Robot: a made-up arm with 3 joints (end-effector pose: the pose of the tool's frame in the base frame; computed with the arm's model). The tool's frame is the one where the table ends.
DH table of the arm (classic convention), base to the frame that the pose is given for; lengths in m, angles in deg. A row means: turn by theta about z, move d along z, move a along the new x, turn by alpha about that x. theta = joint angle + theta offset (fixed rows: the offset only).
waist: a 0.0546  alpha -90  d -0.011  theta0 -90
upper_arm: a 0.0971  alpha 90  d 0.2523  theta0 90
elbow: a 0.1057  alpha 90  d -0.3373  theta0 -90
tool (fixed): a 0  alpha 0  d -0.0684  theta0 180
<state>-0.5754 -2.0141 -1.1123</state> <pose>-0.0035 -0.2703 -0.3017 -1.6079 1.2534 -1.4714</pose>
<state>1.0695 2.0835 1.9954</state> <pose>0.2388 0.2775 0.3640 1.4317 -0.2922 -1.1211</pose>
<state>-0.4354 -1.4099 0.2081</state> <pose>0.0702 -0.2356 -0.3737 -1.4103 0.1352 -0.2136</pose>
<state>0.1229 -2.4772 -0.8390</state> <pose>0.1739 -0.3410 -0.1685 -2.2853 0.2090 -0.9616</pose>
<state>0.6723 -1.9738 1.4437</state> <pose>0.4770 -0.1068 -0.2387 -1.3105 -1.5315 1.8278</pose>
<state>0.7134 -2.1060 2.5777</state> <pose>0.4882 0.0138 -0.2523 0.1727 1.5120 -2.3686</pose>
